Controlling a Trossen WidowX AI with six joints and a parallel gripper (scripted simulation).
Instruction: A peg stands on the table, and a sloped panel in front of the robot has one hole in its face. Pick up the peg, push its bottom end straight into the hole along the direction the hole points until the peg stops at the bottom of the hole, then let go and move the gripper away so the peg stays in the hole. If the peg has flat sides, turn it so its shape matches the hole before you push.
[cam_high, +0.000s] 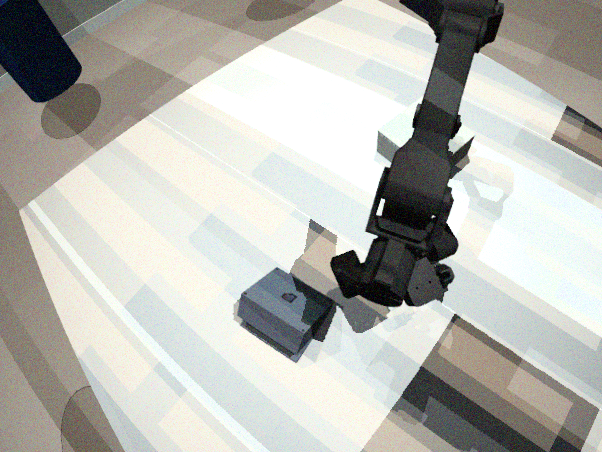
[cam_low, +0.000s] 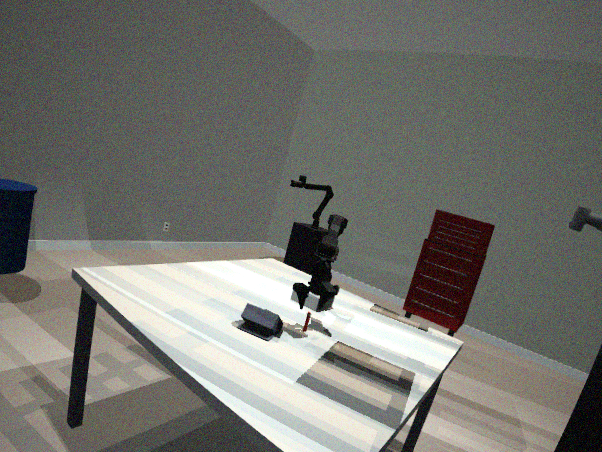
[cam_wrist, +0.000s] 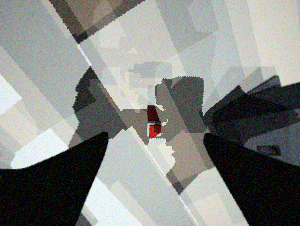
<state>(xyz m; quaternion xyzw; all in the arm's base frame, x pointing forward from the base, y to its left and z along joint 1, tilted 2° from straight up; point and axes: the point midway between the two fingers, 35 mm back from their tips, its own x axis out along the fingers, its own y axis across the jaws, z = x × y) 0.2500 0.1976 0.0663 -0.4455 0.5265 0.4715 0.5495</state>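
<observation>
My gripper tip is now 4 cm above the red peg. Also, from my gripper tip: sloped panel (17 cm ahead, 6 cm to the right, 6 cm below).
</observation>
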